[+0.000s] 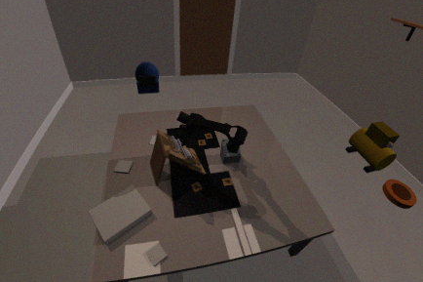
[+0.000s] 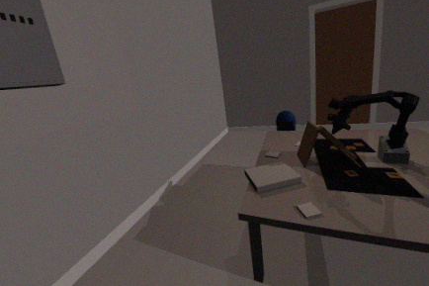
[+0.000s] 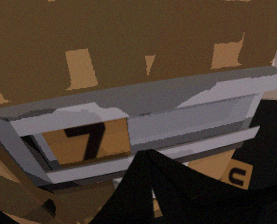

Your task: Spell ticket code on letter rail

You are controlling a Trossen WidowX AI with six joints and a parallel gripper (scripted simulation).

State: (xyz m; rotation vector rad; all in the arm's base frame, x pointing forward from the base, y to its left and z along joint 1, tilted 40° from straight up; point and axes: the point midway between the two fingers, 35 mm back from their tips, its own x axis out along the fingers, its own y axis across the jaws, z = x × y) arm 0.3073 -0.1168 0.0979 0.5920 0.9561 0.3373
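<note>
My gripper tip is now 190 mm past the tan letter tile, 180 mm above it and 170 mm to the left of it. From my gripper tip the other things lie so: black mat 180 mm below, 140 mm behind; white ticket 100 mm below, 40 mm behind, 20 mm to the right; pad 390 mm ahead, 180 mm below, 90 mm to the right.
</note>
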